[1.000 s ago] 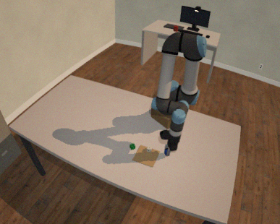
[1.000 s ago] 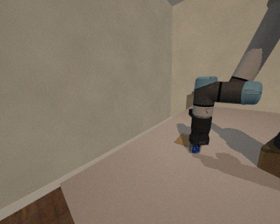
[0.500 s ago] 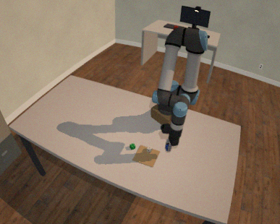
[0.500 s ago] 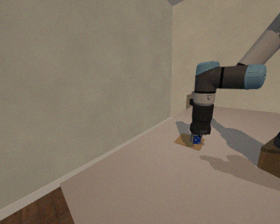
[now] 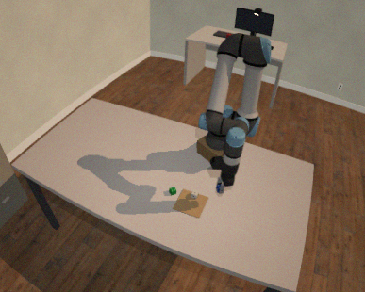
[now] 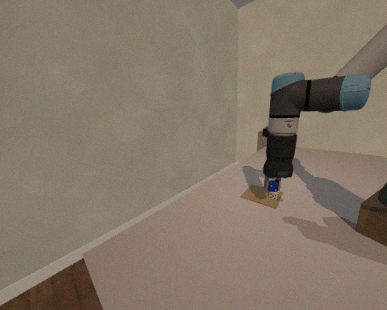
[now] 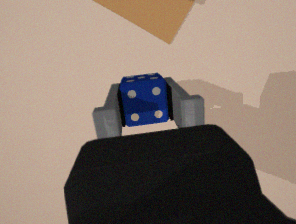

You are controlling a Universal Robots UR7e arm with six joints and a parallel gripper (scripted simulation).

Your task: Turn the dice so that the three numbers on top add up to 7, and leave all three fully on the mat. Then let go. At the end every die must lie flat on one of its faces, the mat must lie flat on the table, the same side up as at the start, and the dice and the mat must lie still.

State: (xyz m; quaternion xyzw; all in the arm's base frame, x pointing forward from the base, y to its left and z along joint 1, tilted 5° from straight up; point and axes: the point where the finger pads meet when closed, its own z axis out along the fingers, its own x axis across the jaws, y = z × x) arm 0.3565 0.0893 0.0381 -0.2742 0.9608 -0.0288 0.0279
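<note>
Right now the tan mat is 50 mm ahead of my hand, 120 mm to the right of it and 120 mm below it. Round my hand: white die 120 mm to the right, 100 mm below; then blue die right at my hand; then green die 10 mm ahead, 230 mm to the right, 100 mm below.
</note>
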